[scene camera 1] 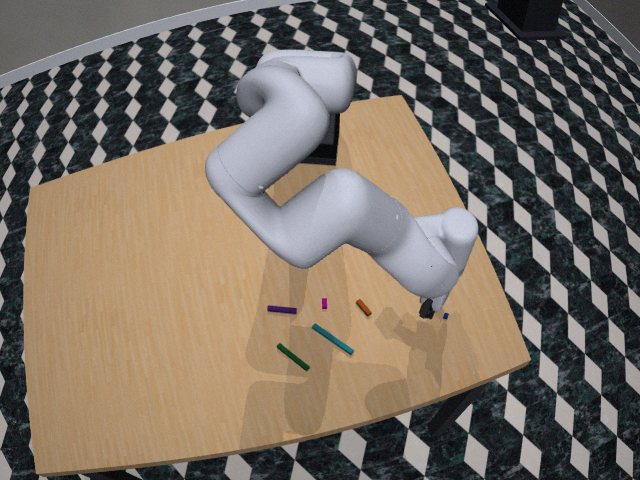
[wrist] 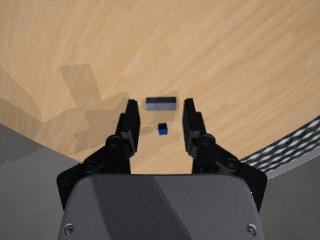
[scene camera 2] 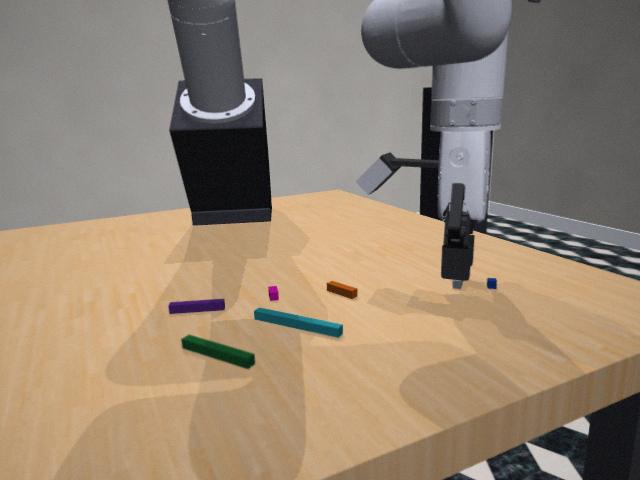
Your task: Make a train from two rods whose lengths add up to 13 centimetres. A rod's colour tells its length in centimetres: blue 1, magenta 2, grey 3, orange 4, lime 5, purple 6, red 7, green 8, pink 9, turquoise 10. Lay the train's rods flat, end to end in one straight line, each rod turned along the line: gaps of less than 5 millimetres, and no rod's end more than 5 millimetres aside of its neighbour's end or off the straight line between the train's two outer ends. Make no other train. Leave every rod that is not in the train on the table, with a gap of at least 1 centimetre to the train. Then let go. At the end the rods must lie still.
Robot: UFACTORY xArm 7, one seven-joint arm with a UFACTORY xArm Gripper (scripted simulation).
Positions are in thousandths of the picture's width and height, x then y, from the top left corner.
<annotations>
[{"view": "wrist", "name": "gripper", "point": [502, 460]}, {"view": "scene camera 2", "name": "gripper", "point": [715, 566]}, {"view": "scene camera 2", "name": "green rod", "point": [341, 732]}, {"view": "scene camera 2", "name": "turquoise rod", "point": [490, 678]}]
</annotations>
